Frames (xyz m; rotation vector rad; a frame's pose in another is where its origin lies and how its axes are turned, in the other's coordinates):
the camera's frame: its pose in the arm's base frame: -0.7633 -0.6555 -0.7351 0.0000 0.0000 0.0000
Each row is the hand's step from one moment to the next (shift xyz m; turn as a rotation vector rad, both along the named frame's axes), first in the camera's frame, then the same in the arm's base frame.
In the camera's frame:
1: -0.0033 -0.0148 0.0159 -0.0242 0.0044 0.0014
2: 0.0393 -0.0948 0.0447 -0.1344 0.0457 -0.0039
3: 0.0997 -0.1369 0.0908 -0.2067 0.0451 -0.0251
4: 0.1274 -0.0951 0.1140 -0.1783 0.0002 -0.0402
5: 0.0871 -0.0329 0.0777 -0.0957 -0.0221 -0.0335
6: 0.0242 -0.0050 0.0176 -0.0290 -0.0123 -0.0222
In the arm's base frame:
1: -0.0033 -0.0148 0.0159 -0.0242 0.0044 0.0014
2: 0.0393 -0.0948 0.0447 -0.1344 0.0457 -0.0039
3: 0.0997 -0.1369 0.0908 -0.2067 0.0451 -0.0251
4: 0.1274 -0.0951 0.1140 -0.1783 0.0002 -0.0402
5: 0.0871 -0.0329 0.0777 -0.0957 -0.0221 -0.0335
6: 0.0242 -0.0050 0.0176 -0.0290 -0.0123 -0.0222

